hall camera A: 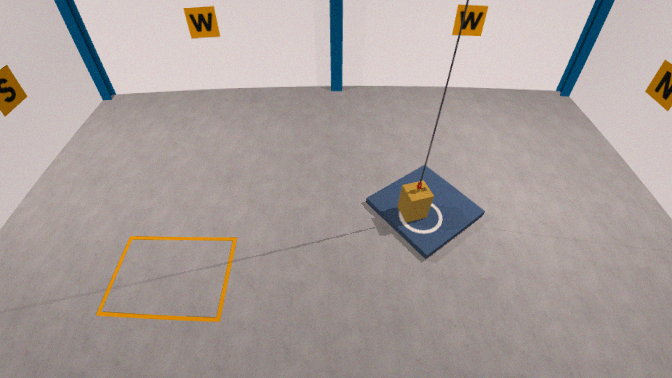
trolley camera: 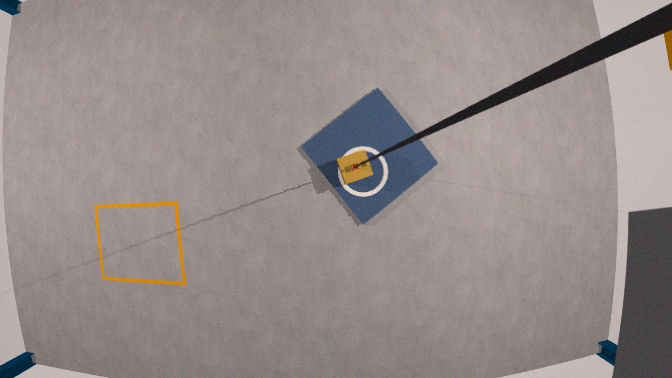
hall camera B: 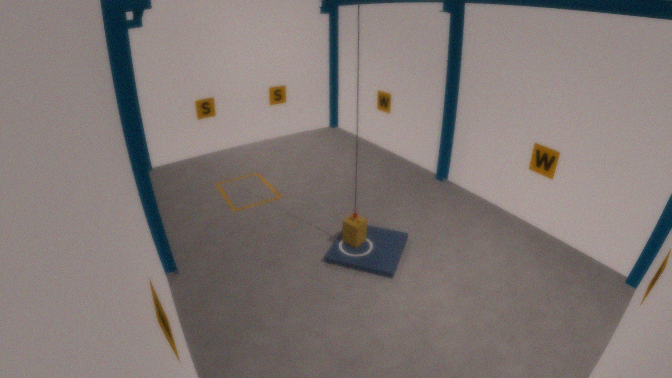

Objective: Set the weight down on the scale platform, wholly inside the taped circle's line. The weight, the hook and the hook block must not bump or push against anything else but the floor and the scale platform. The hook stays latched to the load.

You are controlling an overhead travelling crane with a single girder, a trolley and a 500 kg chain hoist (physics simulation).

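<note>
The yellow block-shaped weight [hall camera A: 416, 204] [hall camera B: 354, 232] [trolley camera: 355, 167] is upright at the blue scale platform [hall camera A: 455, 210] [hall camera B: 387, 250] [trolley camera: 370, 117]. Its underside is on the platform or very close above it; I cannot tell which. It sits off-centre in the white taped circle [hall camera A: 440, 217] [hall camera B: 371, 246] [trolley camera: 385, 171]. In the trolley view it covers part of the circle's left and upper-left line, and its base looks at or over that line. My small red hook [hall camera A: 419, 185] [hall camera B: 355, 216] [trolley camera: 355, 166] is latched to the weight's top. The weight's far lower edges are hidden.
The dark chain [hall camera A: 442, 100] [hall camera B: 356, 125] [trolley camera: 475, 109] runs up from the hook. An orange floor rectangle [hall camera A: 183, 239] [hall camera B: 258, 204] [trolley camera: 136, 204] lies apart from the platform. Blue columns [hall camera A: 336, 45] [hall camera B: 450, 90] stand along the walls.
</note>
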